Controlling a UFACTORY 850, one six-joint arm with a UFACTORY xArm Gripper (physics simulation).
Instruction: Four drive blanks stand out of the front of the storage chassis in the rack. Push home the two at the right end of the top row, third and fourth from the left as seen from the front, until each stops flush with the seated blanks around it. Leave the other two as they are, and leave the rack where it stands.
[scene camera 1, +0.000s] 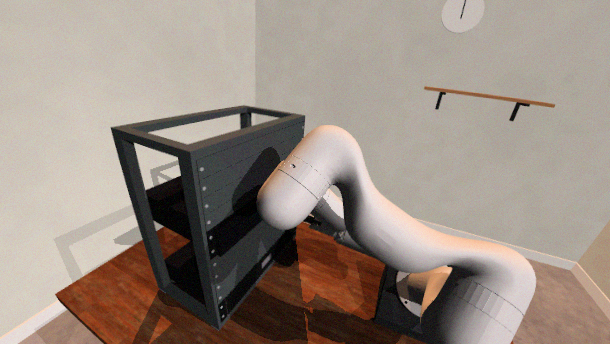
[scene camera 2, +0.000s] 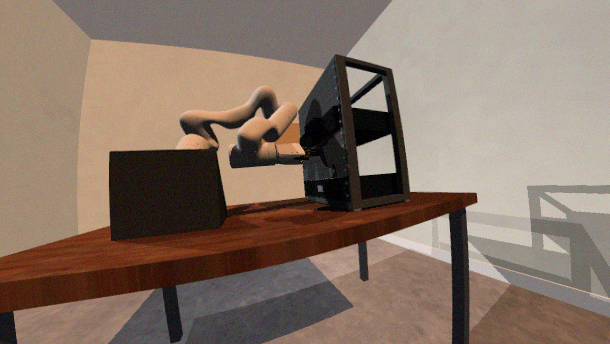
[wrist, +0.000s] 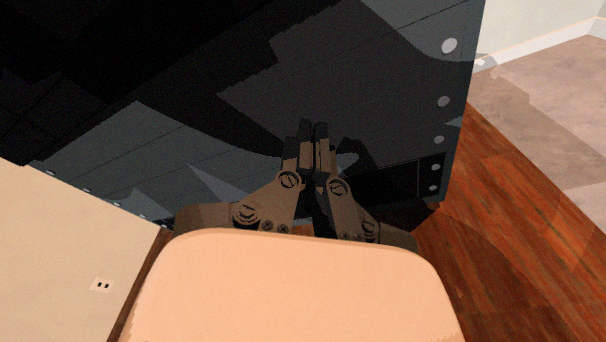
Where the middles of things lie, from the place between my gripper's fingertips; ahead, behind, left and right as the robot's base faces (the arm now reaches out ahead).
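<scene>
Dark rack (scene camera 1: 213, 203): 190 mm ahead of my hand, 100 mm to the left of it, 60 mm above it.
</scene>
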